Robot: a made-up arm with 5 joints.
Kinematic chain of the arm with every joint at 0, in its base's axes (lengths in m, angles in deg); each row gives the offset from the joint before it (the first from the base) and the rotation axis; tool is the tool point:
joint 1: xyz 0 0 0.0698 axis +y
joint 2: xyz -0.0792 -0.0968 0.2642 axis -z
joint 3: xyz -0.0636 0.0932 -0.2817 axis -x
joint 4: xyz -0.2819 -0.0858 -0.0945 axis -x
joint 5: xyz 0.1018 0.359 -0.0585 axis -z
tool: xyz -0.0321 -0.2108 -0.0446
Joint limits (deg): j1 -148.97..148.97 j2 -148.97..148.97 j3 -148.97..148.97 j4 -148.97..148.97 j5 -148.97..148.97
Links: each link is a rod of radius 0.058 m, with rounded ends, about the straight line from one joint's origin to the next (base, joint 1, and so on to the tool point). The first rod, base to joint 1, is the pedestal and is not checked.
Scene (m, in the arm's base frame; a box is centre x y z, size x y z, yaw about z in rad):
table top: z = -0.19
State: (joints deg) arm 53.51 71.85 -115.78 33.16 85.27
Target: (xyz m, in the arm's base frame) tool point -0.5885 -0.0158 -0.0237
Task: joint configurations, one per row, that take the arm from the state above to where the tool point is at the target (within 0.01 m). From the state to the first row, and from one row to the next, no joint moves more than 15 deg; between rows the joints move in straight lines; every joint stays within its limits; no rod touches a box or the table.
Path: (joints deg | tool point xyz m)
1: 39.32 65.17 -121.31 24.90 88.08 | 0.2087 0.4333 0.3531
2: 25.13 58.49 -126.84 16.65 90.89 | 0.0129 0.3848 0.4793
3: 10.94 51.80 -132.37 8.39 93.70 | -0.2190 0.3080 0.4950
4: -3.25 45.12 -137.91 0.14 96.51 | -0.4281 0.2093 0.3963
5: -17.44 38.44 -143.44 -8.12 99.31 | -0.5621 0.0978 0.2079
6: -31.63 31.76 -148.97 -16.37 102.12 | -0.5885 -0.0158 -0.0237

